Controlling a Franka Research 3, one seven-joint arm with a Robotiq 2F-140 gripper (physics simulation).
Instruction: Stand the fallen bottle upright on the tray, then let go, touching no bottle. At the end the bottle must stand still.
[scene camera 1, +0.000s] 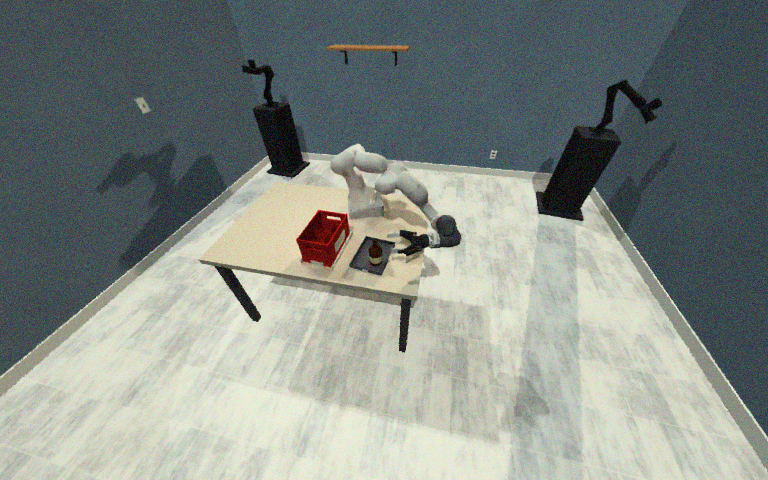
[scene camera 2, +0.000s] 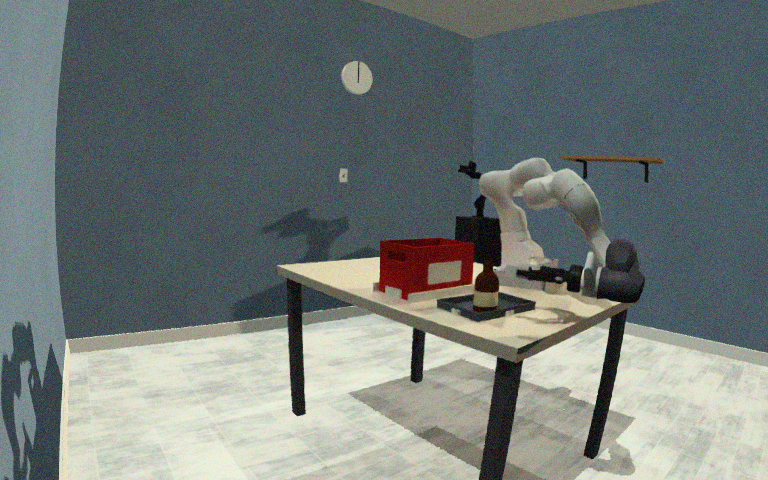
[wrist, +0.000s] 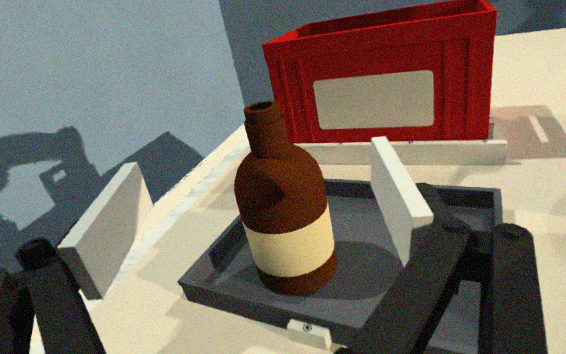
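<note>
The brown bottle with a cream label stands upright on its base on the dark grey tray. Its neck points up; the lean in the wrist view matches that tilted view. My gripper is wide open and empty, held low and level on the robot's side of the bottle. In the wrist view the bottle shows beyond and between the two pale finger pads, and a gap shows between the fingertips and the bottle in scene camera 1.
A red crate stands on the table beside the tray, with a pale strip along its foot. Two black stands with small black arms are behind the table. A wooden shelf hangs on the wall.
</note>
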